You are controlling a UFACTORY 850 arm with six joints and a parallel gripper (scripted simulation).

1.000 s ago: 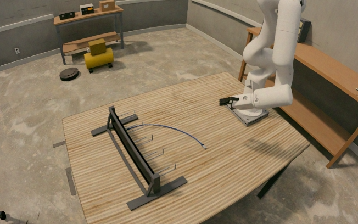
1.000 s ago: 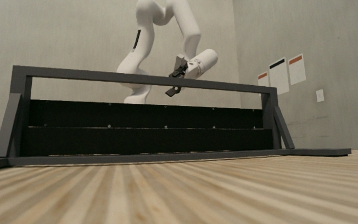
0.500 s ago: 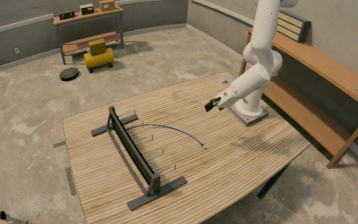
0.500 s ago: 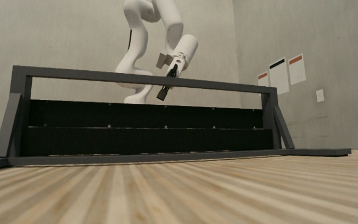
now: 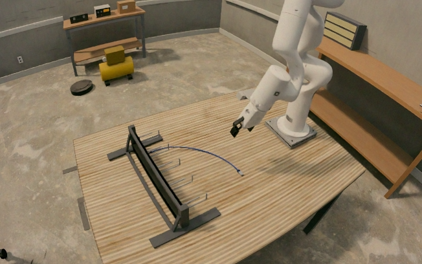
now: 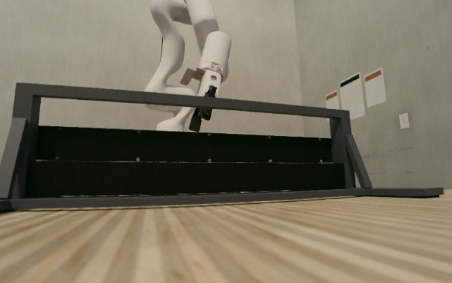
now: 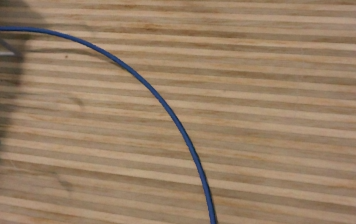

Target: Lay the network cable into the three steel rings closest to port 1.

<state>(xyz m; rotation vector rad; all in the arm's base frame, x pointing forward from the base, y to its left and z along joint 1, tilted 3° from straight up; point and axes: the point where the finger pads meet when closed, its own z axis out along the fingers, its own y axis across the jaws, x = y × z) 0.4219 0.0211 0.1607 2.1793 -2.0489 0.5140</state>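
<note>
The pale plug is 190 mm below my hand, 60 mm to the left of it and 20 mm ahead of it. Also, from my hand: dark grey rack: 360 mm ahead, 130 mm below, 70 mm to the right.
</note>
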